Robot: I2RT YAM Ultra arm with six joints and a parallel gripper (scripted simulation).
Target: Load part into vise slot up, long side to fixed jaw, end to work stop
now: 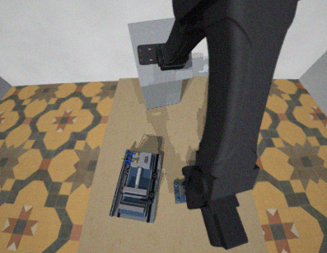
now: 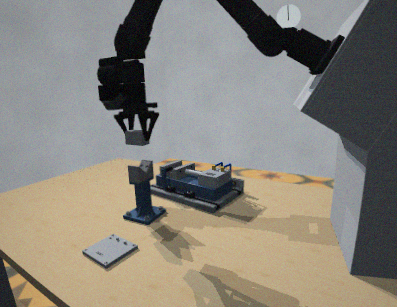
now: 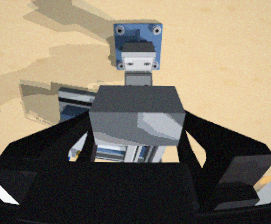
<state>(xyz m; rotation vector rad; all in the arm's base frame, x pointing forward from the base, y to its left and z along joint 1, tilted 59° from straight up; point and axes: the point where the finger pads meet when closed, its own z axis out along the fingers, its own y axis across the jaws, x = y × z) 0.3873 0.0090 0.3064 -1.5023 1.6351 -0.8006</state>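
Now: hand right at the part. From my hand the other things lie so: air cylinder rod 20 cm to the right, 16 cm below, 7 cm behind; V-block post 18 cm below; work stop 18 cm to the right, 15 cm below, 2 cm ahead.
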